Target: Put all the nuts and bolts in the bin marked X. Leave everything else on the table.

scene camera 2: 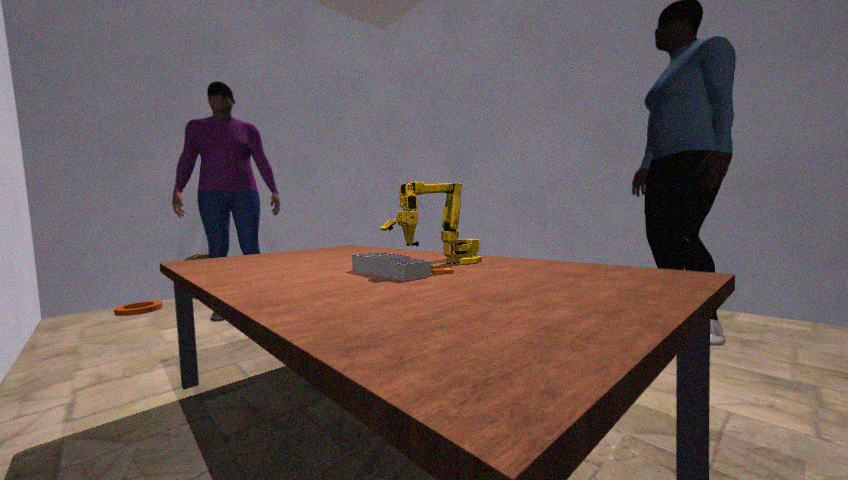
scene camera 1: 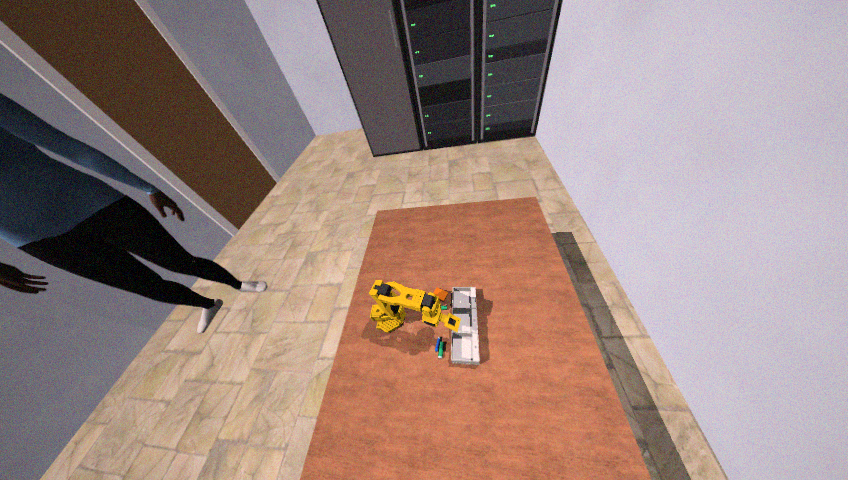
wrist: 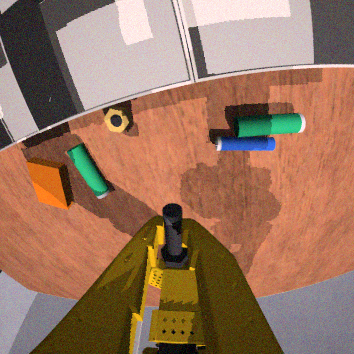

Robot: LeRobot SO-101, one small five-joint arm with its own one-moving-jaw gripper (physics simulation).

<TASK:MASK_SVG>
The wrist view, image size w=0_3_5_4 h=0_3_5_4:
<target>orange block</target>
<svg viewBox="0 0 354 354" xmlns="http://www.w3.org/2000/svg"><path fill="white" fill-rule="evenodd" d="M32 156L26 161L38 200L68 209L72 204L64 163Z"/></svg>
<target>three-compartment bin tray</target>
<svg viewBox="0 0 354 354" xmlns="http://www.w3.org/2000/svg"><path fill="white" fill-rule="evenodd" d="M0 151L27 137L83 114L134 97L180 85L271 70L311 67L354 67L354 0L0 0Z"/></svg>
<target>green cylinder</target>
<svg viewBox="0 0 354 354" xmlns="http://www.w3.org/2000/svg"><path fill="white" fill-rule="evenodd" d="M305 118L302 113L235 116L233 129L236 137L302 132L305 127Z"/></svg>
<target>black bolt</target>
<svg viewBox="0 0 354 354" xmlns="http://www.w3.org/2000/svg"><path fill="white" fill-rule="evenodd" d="M167 203L162 207L165 244L160 248L160 252L165 266L181 267L188 258L187 247L181 245L182 208L177 203Z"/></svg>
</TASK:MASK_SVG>
